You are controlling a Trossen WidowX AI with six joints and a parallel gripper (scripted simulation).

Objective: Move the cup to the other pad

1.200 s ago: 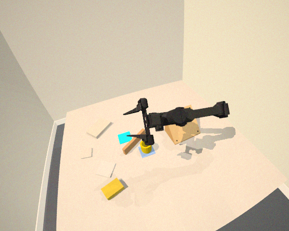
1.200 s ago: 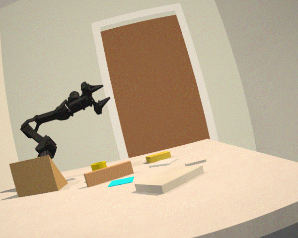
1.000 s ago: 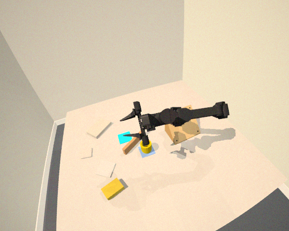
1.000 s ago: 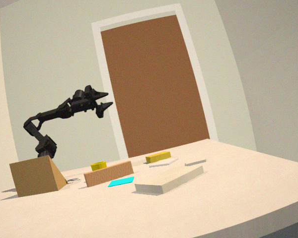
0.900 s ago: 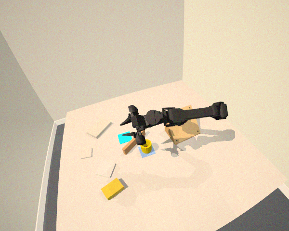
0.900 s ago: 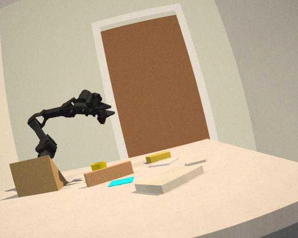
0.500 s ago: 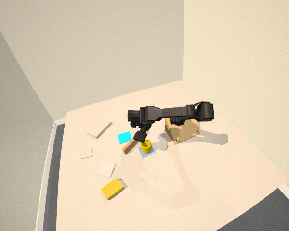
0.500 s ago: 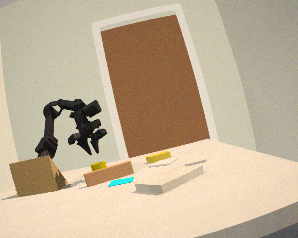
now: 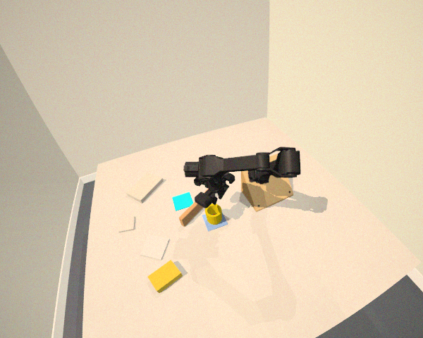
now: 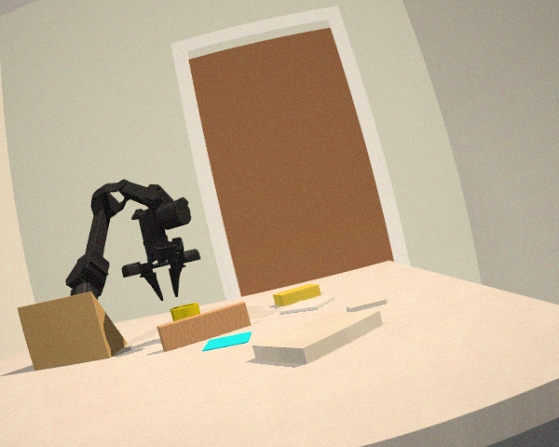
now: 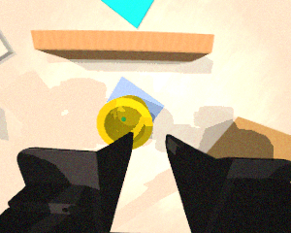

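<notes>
My gripper tip is 2 cm short of the yellow cup, 2 cm to the right of it and 6 cm above it. Also, from my gripper tip: wooden bar 9 cm ahead, 6 cm to the right, 8 cm below; light blue pad 3 cm ahead, 2 cm to the left, 11 cm below.
</notes>
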